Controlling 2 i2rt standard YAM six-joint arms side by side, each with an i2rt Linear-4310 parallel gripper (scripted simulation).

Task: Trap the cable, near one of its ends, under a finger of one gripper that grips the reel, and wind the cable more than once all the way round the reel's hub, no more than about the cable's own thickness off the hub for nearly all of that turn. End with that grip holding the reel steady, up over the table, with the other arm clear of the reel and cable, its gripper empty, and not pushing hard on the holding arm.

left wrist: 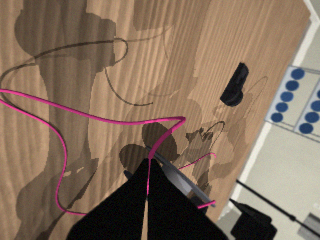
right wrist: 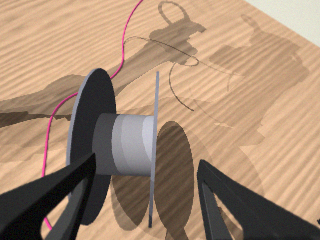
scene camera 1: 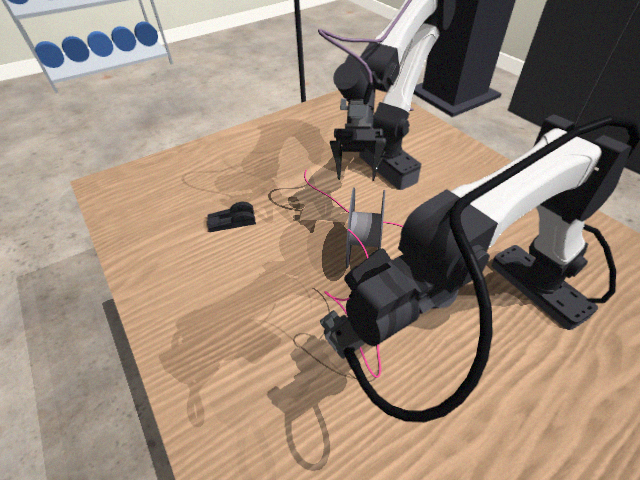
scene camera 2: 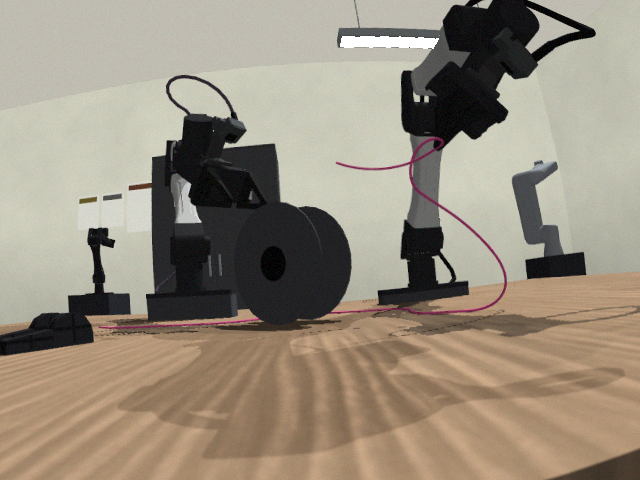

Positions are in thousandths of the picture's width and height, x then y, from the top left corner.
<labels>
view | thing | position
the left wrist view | my left gripper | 467,690
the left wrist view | dark grey reel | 573,765
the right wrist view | my right gripper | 461,681
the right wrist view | dark grey reel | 389,602
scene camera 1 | my left gripper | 551,616
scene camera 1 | my right gripper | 555,374
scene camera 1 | dark grey reel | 576,474
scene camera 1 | small black device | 376,447
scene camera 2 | my left gripper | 684,307
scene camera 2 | my right gripper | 390,426
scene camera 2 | dark grey reel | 454,549
</labels>
